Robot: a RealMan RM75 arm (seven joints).
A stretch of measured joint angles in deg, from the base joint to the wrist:
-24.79, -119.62, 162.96, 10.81, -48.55, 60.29, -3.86
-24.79, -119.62, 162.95, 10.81, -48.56, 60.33, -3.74
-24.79, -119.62, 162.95, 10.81, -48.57, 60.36, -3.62
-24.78, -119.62, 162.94, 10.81, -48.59, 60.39, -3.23
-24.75, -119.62, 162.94, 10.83, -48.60, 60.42, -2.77
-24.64, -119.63, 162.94, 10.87, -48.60, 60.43, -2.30
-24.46, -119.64, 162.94, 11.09, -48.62, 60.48, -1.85
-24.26, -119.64, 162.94, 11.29, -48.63, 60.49, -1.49
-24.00, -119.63, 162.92, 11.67, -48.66, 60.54, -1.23
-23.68, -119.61, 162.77, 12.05, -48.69, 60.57, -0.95
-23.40, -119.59, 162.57, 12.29, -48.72, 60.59, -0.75
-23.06, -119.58, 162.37, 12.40, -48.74, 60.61, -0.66
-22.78, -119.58, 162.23, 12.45, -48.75, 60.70, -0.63
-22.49, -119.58, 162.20, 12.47, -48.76, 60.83, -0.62
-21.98, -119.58, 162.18, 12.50, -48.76, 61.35, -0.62
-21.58, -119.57, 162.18, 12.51, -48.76, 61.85, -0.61
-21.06, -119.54, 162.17, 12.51, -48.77, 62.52, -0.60
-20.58, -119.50, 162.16, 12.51, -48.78, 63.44, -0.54
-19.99, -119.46, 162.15, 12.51, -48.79, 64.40, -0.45
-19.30, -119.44, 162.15, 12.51, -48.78, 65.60, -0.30
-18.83, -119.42, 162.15, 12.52, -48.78, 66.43, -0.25
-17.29, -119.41, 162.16, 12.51, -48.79, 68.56, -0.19
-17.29, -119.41, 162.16, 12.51, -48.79, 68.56, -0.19
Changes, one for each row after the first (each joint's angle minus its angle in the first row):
0.00, 0.00, -0.01, 0.00, -0.01, 0.04, 0.12
0.00, 0.00, -0.01, 0.00, -0.02, 0.07, 0.24
0.01, 0.00, -0.02, 0.00, -0.04, 0.10, 0.63
0.04, 0.00, -0.02, 0.02, -0.05, 0.13, 1.09
0.15, -0.01, -0.02, 0.06, -0.05, 0.14, 1.56
0.33, -0.02, -0.02, 0.28, -0.07, 0.19, 2.01
0.53, -0.02, -0.02, 0.48, -0.08, 0.20, 2.37
0.79, -0.01, -0.04, 0.86, -0.11, 0.25, 2.63
1.11, 0.01, -0.19, 1.24, -0.14, 0.28, 2.91
1.39, 0.03, -0.39, 1.48, -0.17, 0.30, 3.11
1.73, 0.04, -0.59, 1.59, -0.19, 0.32, 3.20
2.01, 0.04, -0.73, 1.64, -0.20, 0.41, 3.23
2.30, 0.04, -0.76, 1.66, -0.21, 0.54, 3.24
2.81, 0.04, -0.78, 1.69, -0.21, 1.06, 3.24
3.21, 0.05, -0.78, 1.70, -0.21, 1.56, 3.25
3.73, 0.08, -0.79, 1.70, -0.22, 2.23, 3.26
4.21, 0.12, -0.80, 1.70, -0.23, 3.15, 3.32
4.80, 0.16, -0.81, 1.70, -0.24, 4.11, 3.41
5.49, 0.18, -0.81, 1.70, -0.23, 5.31, 3.56
5.96, 0.20, -0.81, 1.71, -0.23, 6.14, 3.61
7.50, 0.21, -0.80, 1.70, -0.24, 8.27, 3.67
7.50, 0.21, -0.80, 1.70, -0.24, 8.27, 3.67

